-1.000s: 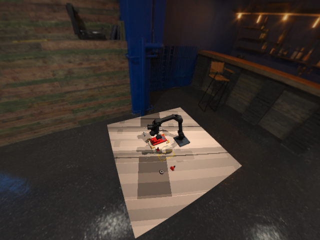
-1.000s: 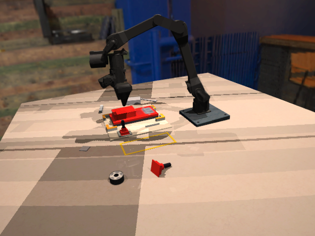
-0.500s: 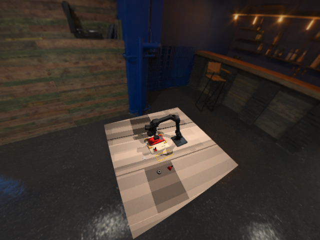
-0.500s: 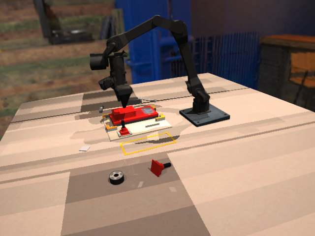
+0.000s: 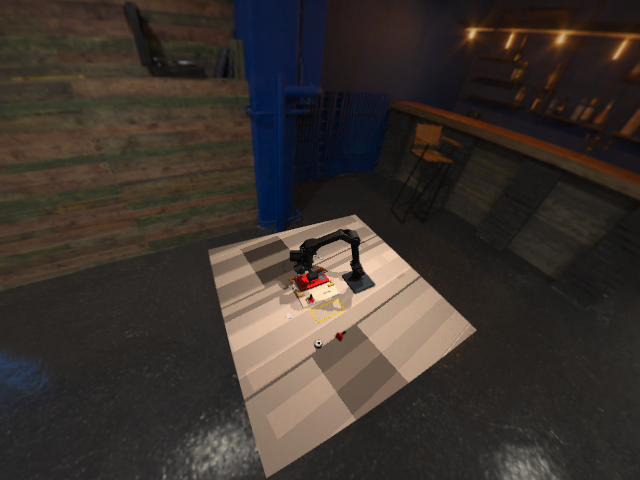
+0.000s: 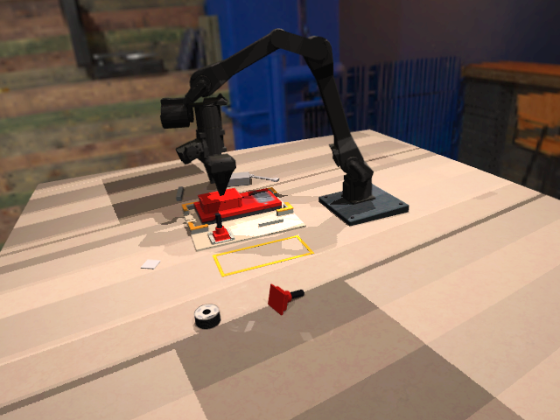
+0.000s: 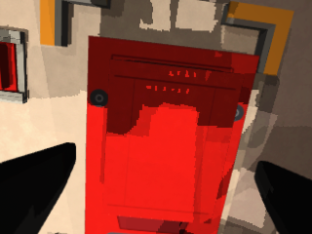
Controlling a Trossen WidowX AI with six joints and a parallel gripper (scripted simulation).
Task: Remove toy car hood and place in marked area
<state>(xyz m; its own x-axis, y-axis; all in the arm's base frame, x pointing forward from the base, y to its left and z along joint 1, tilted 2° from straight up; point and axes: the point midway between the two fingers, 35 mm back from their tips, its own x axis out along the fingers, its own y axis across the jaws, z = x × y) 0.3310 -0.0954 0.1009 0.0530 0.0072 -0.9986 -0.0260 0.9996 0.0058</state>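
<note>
Now: gripper tip 3 cm above the hood. The rest, counted from my gripper tip: black wheel: 39 cm to the left, 11 cm ahead, 6 cm below.
</note>
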